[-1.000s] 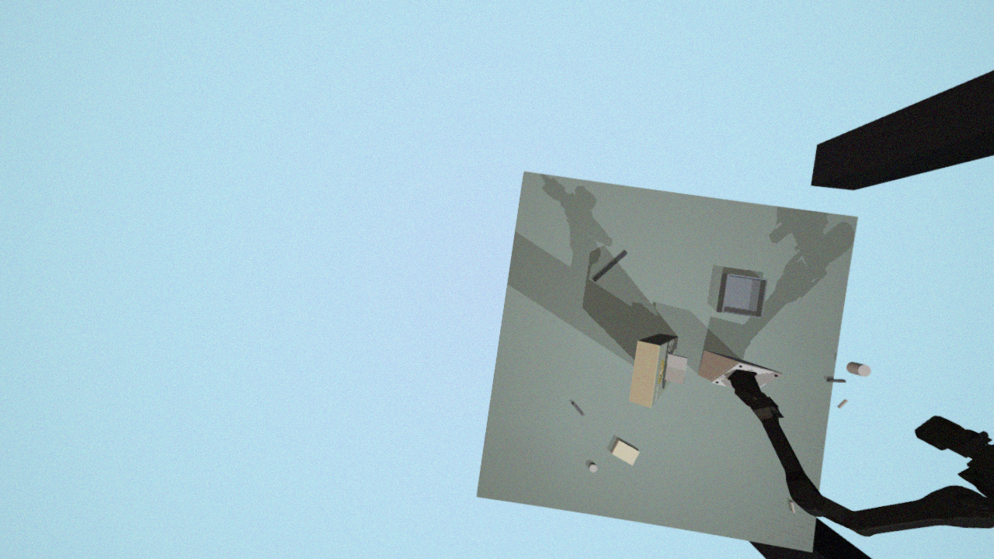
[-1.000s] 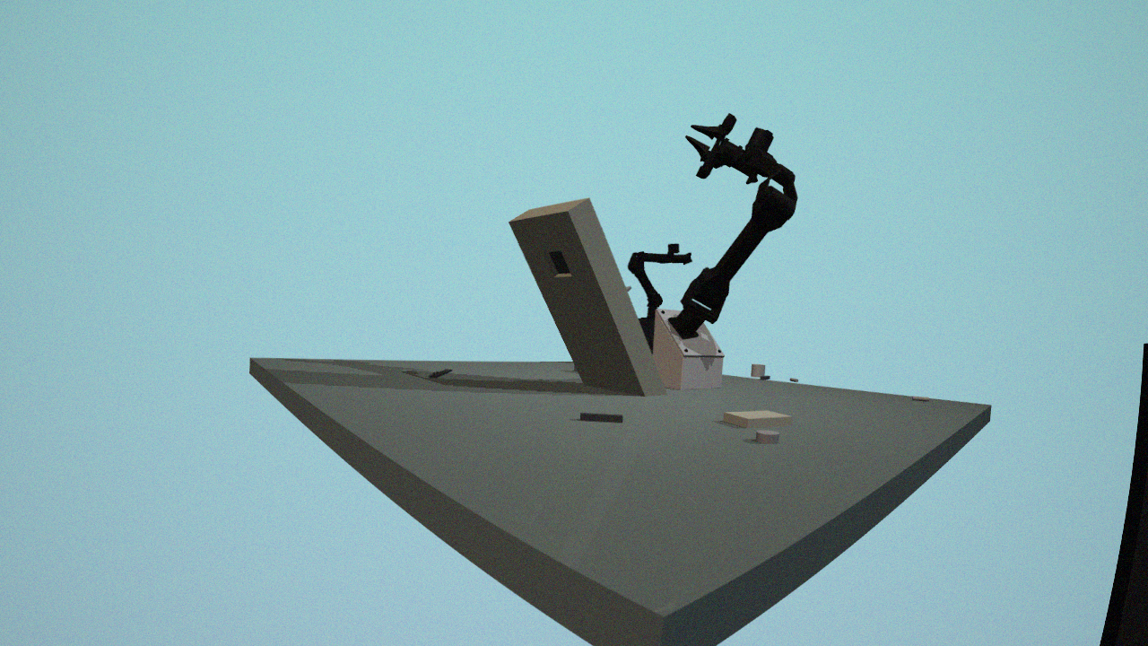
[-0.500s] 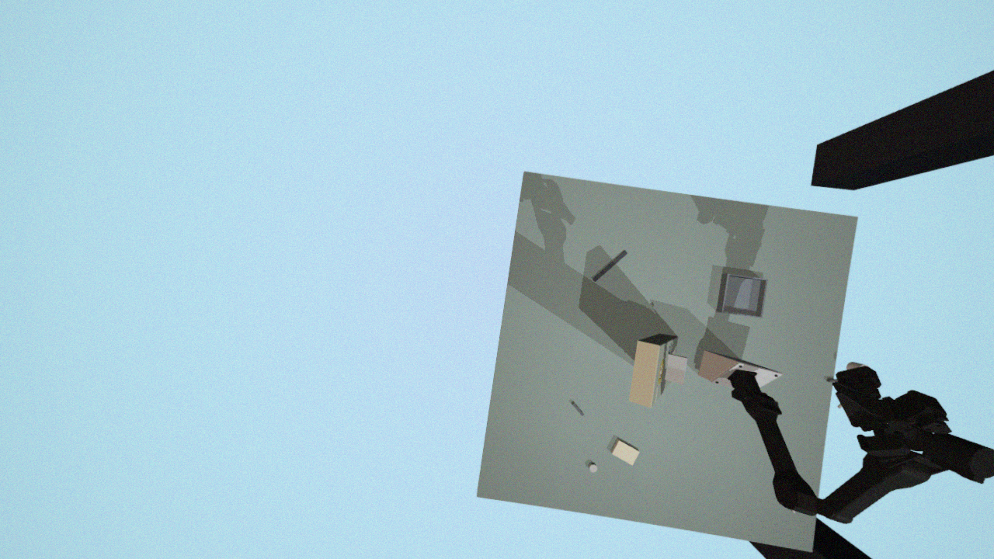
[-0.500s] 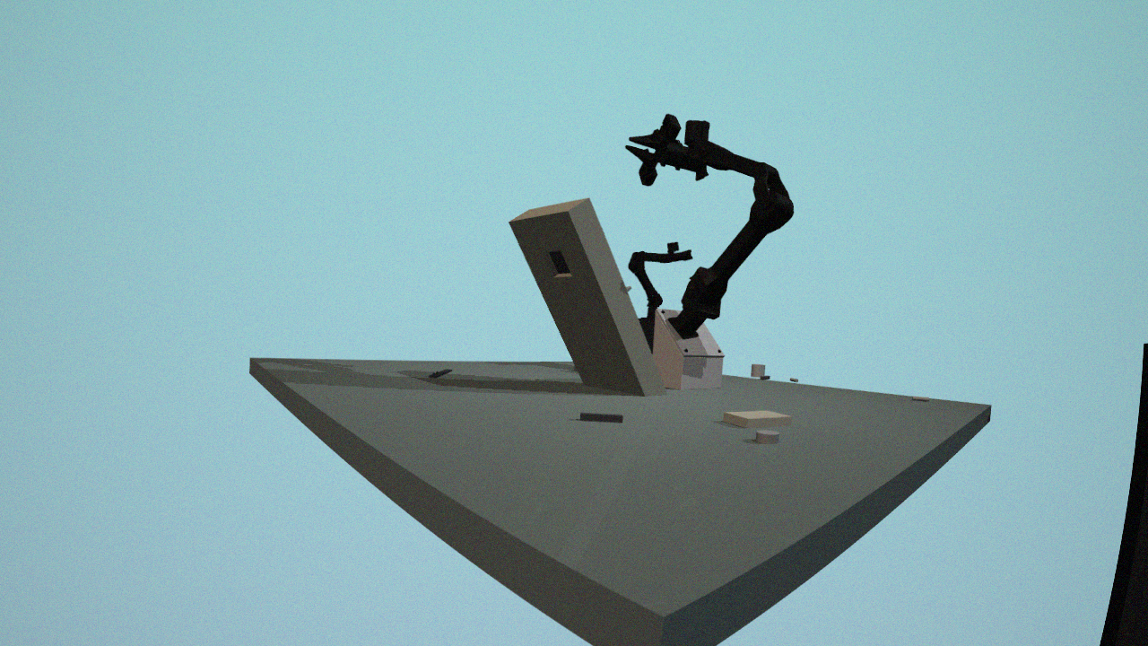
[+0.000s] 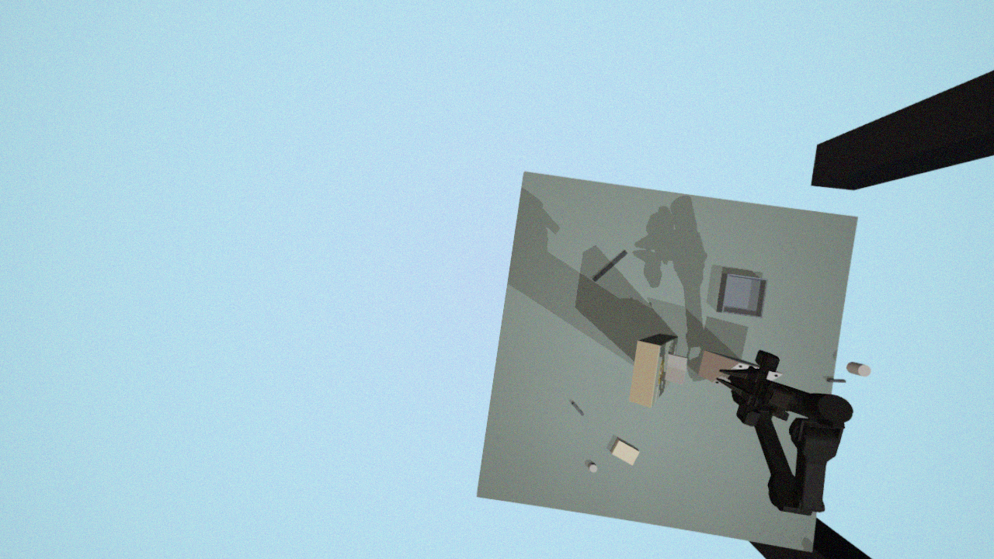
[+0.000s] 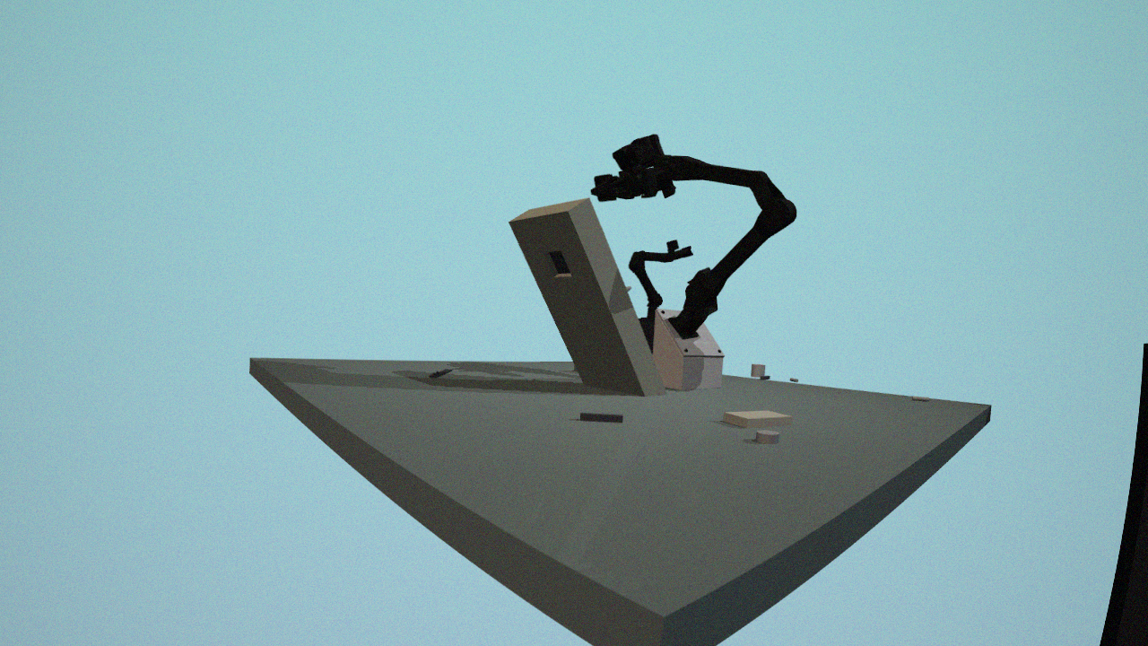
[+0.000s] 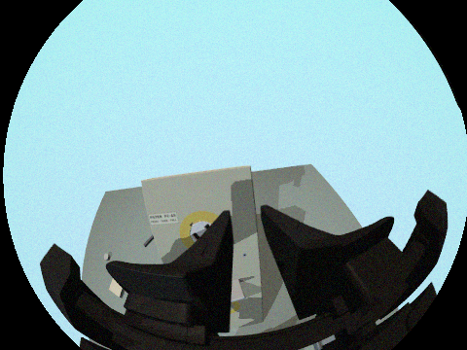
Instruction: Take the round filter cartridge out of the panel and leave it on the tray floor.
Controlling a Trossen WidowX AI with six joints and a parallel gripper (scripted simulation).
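Right now the round filter cartridge is 15 cm below my gripper tip, 9 cm ahead of it and 4 cm to the left of it. Also, from my gripper tip: tan block: 43 cm to the left, 41 cm below, 3 cm ahead; then small cylinder: 51 cm to the left, 41 cm below, 15 cm ahead; then grey square tray: 41 cm below, 33 cm behind, 24 cm to the right.
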